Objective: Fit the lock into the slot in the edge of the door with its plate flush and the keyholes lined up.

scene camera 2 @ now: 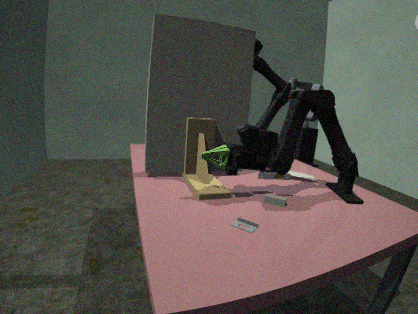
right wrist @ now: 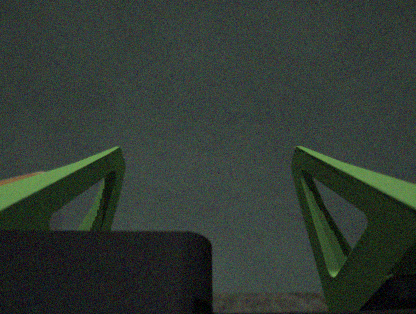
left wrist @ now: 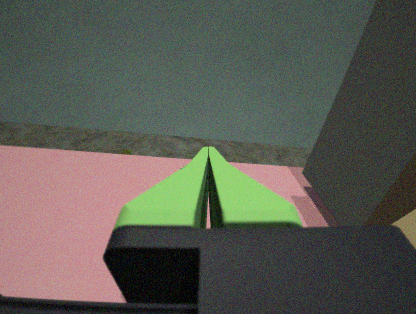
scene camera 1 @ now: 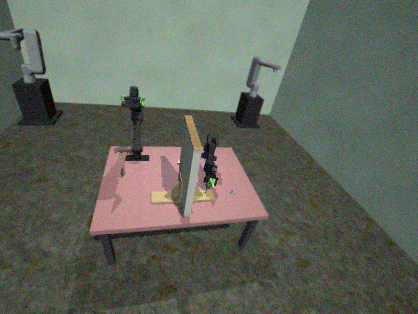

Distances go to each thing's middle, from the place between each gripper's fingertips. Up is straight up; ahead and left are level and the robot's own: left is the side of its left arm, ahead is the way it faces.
Right now the grey door (scene camera 1: 191, 149) is 36 cm below my right hand, 34 cm to the left of it and 20 cm ahead of it. From my right hand the other things lie so: wooden stand (scene camera 1: 174, 195) 55 cm below, 34 cm to the left, 20 cm ahead.
Now: left hand 5 cm past the wooden stand, 20 cm to the left of it and 3 cm above it. Also, from my left hand: grey door: 5 cm behind, 19 cm to the right, 17 cm above.
